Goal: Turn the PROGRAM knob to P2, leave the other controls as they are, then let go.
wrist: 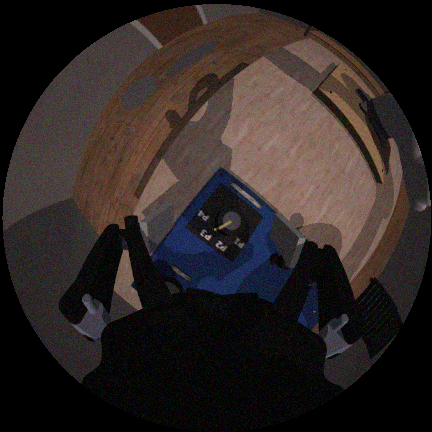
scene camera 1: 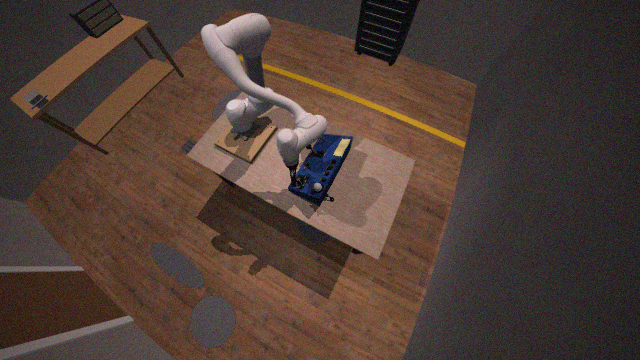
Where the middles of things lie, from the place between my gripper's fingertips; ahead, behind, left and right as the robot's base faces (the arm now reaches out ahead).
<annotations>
My gripper is now 10 mm short of the program knob (wrist: 227,221), 20 mm to the right of it and 60 mm above it. From my hand the other things lie so: blue control panel (scene camera 1: 323,167) 80 mm ahead, 210 mm to the left, 70 mm below.
</annotations>
